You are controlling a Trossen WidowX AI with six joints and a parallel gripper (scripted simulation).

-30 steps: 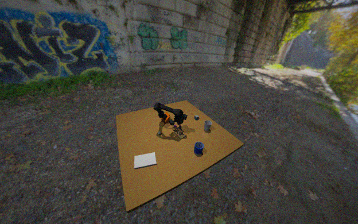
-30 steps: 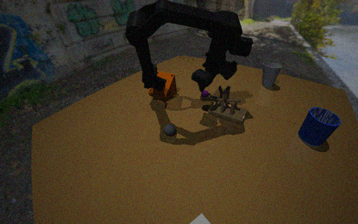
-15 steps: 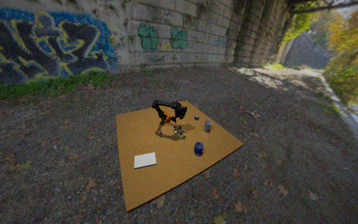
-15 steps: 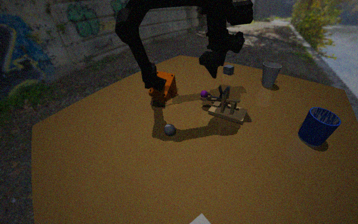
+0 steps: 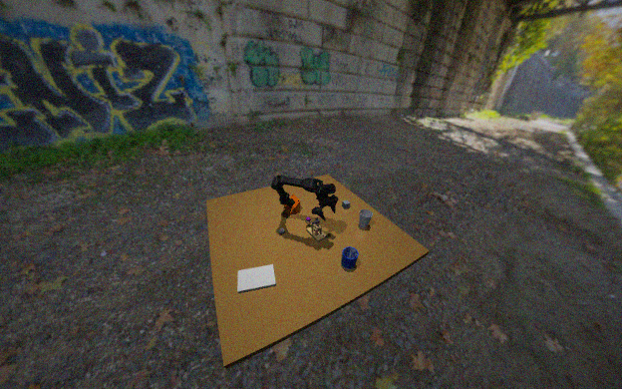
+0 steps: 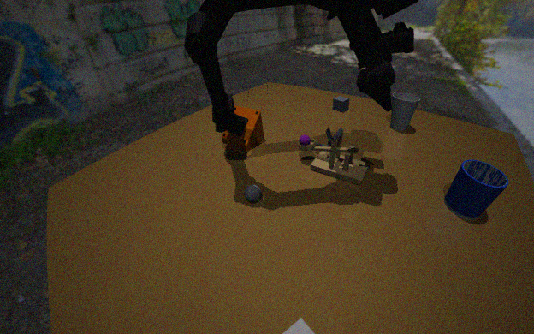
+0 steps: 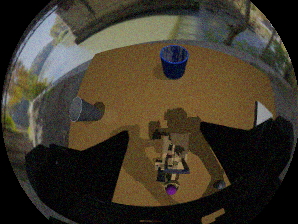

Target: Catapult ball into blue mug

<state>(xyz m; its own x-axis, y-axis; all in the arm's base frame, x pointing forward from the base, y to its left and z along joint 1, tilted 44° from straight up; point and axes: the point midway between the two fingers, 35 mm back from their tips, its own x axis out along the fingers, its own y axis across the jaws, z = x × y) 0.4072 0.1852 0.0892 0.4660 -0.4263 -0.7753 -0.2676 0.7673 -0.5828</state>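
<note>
Now: gripper tip 19 cm past the purple ball, 5 cm to the left of it and 14 cm above it. From my gripper tip the other things lie so: wooden catapult 12 cm behind, 3 cm to the right, 15 cm below; blue mug 23 cm ahead, 17 cm below; grey cup 33 cm to the left, 17 cm below.
</note>
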